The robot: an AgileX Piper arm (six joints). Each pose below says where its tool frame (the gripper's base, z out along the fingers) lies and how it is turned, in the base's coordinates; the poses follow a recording.
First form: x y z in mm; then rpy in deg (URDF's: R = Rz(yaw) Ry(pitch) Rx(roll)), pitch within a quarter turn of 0, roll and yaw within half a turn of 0.
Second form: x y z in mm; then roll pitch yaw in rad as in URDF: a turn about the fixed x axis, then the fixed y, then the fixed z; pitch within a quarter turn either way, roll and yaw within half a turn. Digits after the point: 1 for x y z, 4 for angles.
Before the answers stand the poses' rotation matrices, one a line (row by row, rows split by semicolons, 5 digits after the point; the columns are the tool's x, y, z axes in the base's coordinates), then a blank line. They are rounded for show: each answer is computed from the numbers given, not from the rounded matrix.
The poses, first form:
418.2 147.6 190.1 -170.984 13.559 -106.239
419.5 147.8 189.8 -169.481 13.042 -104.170
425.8 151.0 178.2 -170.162 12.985 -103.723
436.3 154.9 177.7 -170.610 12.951 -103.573
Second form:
-0.27185 -0.93797 0.21521; -0.93334 0.31146 0.17849; -0.23445 -0.15234 -0.96012
-0.23849 -0.94319 0.23132; -0.94456 0.28063 0.17043; -0.22567 -0.17785 -0.95783
-0.23116 -0.94806 0.21851; -0.94661 0.27104 0.17454; -0.22470 -0.16649 -0.96010
-0.22871 -0.95047 0.21049; -0.94734 0.26708 0.17665; -0.22412 -0.15900 -0.96150

418.2 147.6 190.1 -2.9842 0.2366 -1.8542
419.5 147.8 189.8 -2.9580 0.2276 -1.8181
425.8 151.0 178.2 -2.9699 0.2266 -1.8103
436.3 154.9 177.7 -2.9777 0.2260 -1.8077

